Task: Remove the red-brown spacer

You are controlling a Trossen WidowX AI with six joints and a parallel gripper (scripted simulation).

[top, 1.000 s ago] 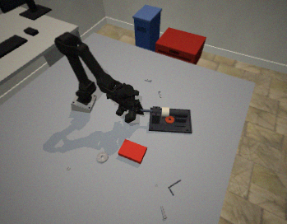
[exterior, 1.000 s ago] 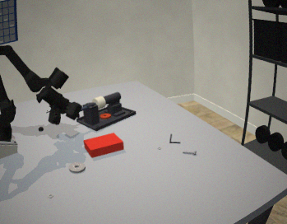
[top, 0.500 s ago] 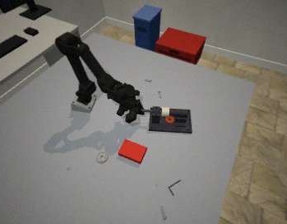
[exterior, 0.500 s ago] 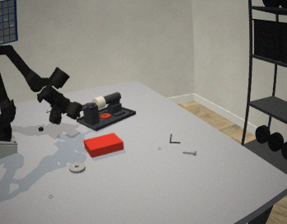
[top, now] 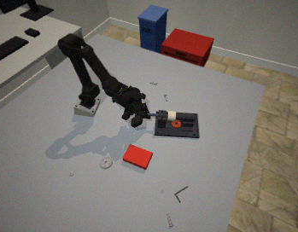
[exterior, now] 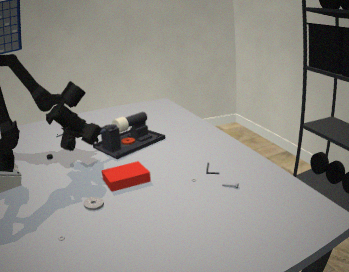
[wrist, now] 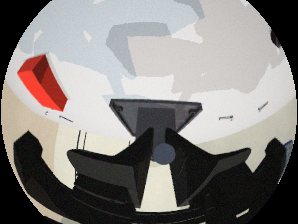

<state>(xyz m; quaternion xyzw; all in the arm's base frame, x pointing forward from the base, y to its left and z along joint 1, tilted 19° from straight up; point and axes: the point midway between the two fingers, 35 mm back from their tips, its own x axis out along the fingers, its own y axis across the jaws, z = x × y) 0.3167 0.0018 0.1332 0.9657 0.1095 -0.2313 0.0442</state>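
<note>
My gripper is now 90 mm short of the shaft and 20 mm to the right of it. The rest, counted from my hand: red-brown spacer 160 mm ahead, 40 mm to the left, 70 mm below; then fixture 160 mm ahead, 40 mm to the left, 30 mm below; then cream spacer 130 mm ahead, 30 mm to the left.
</note>
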